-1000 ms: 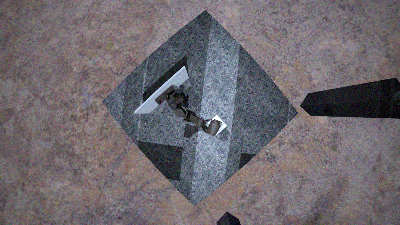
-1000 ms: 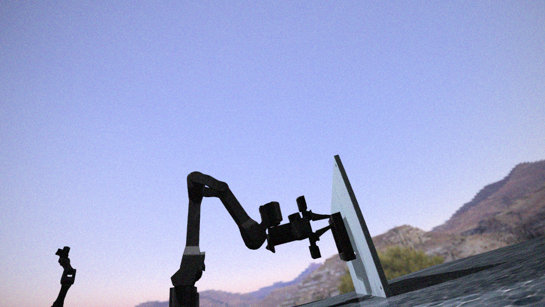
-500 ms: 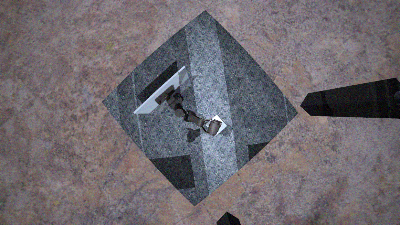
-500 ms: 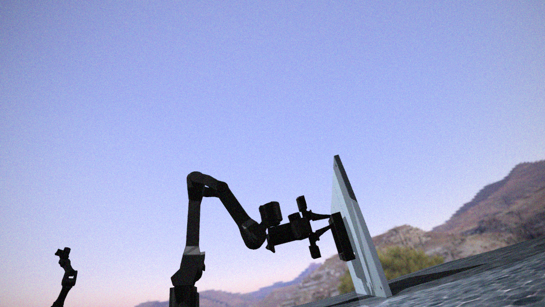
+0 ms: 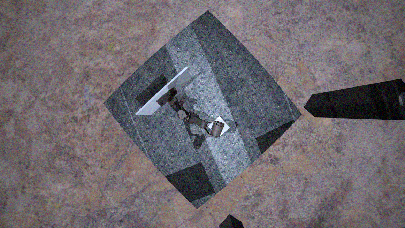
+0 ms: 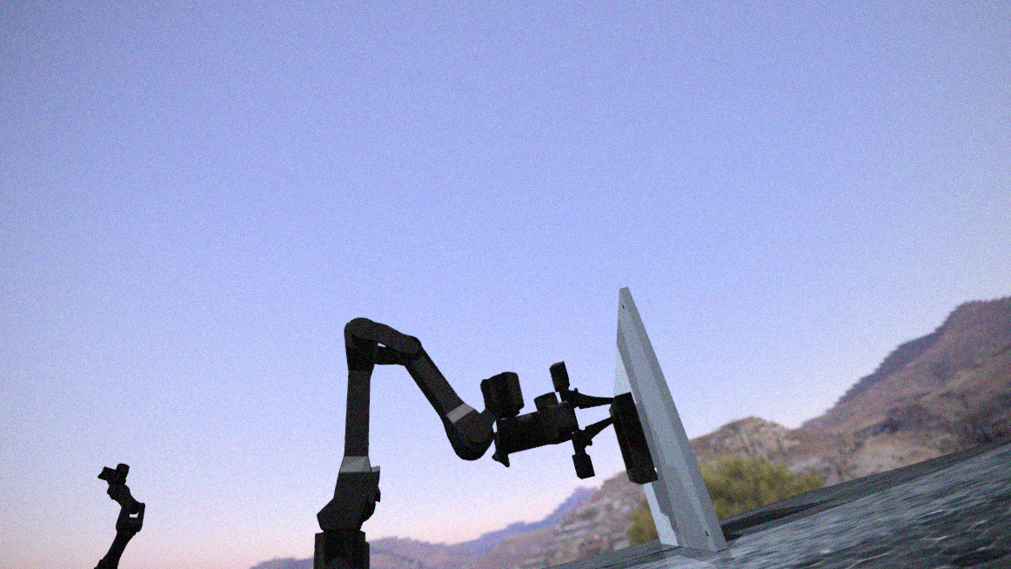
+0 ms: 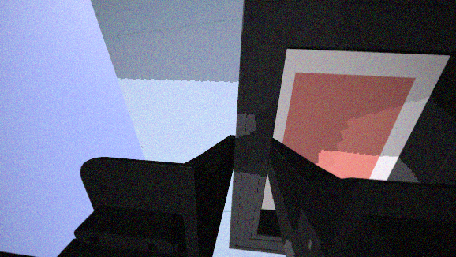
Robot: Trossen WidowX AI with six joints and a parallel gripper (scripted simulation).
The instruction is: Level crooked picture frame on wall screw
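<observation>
The picture frame is 5 cm below my gripper tip, 1 cm to the left of it and 1 cm ahead of it. Also, from my gripper tip: wall panel (7 cm below, 2 cm ahead).
</observation>
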